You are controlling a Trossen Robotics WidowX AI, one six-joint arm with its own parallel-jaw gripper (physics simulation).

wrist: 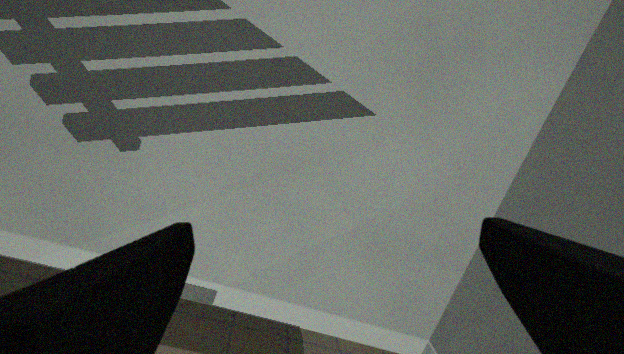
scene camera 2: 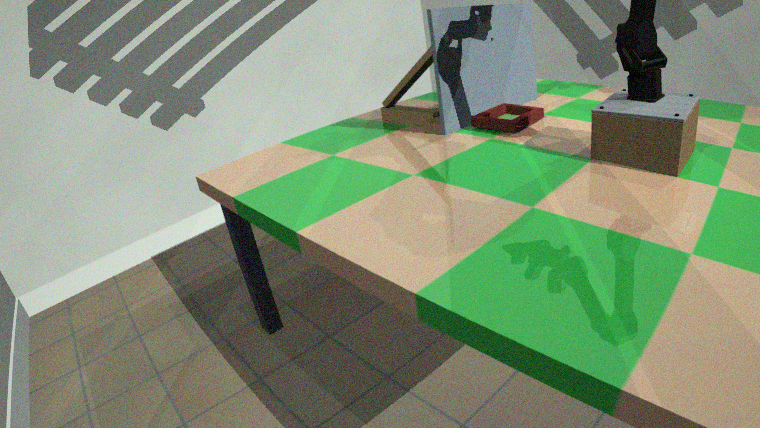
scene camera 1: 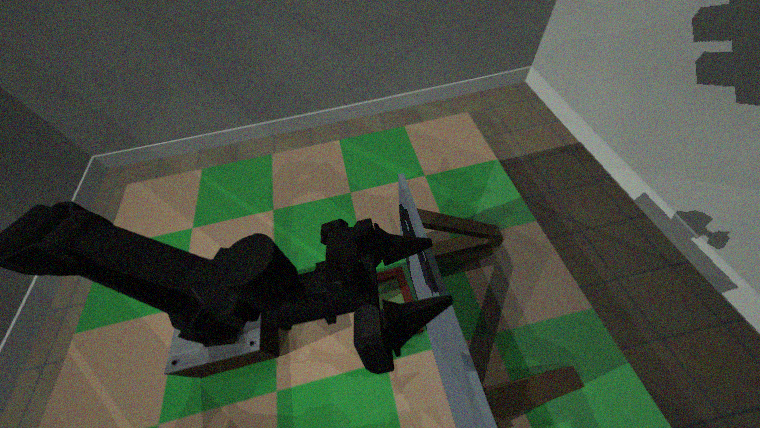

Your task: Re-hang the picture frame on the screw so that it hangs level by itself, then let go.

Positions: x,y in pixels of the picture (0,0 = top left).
Labels:
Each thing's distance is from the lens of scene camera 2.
picture frame [scene camera 2: 506,117]: 1.18 m
upright board [scene camera 2: 474,73]: 1.15 m
wooden braces [scene camera 2: 426,60]: 1.11 m

